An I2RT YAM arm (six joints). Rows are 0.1 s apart.
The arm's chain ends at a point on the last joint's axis. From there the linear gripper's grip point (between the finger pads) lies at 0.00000 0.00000 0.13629 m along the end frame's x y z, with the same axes.
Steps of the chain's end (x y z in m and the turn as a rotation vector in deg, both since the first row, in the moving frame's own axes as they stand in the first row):
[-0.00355 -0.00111 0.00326 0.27 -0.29 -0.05]
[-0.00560 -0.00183 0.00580 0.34 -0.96 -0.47]
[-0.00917 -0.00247 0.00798 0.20 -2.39 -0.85]
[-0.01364 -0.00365 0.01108 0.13 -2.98 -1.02]
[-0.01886 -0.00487 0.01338 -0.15 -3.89 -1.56]
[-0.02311 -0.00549 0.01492 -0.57 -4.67 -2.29]
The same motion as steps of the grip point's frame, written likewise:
[-0.00424 -0.00175 0.00326 0.27 -0.29 -0.05]
[-0.00789 -0.00263 0.00578 0.34 -0.96 -0.47]
[-0.01486 -0.00290 0.00786 0.20 -2.39 -0.85]
[-0.02073 -0.00390 0.01090 0.13 -2.98 -1.02]
[-0.02810 -0.00439 0.01307 -0.15 -3.89 -1.56]
[-0.03418 -0.00391 0.01446 -0.57 -4.67 -2.29]

